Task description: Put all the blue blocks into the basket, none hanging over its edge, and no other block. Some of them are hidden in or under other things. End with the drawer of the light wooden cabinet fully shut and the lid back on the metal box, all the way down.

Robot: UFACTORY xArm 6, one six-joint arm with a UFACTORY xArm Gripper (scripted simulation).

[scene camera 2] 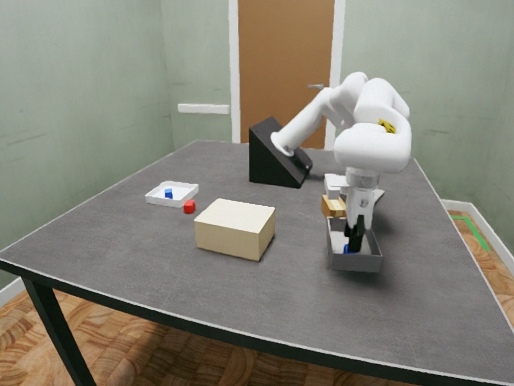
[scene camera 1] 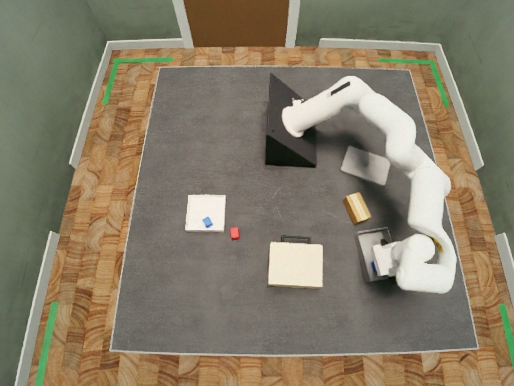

light wooden cabinet: scene camera 2; scene camera 1
white basket: scene camera 2; scene camera 1
same spot on light wooden cabinet: (scene camera 2: 240, 229) = (scene camera 1: 308, 285)
same spot on white basket: (scene camera 2: 182, 192) = (scene camera 1: 213, 206)
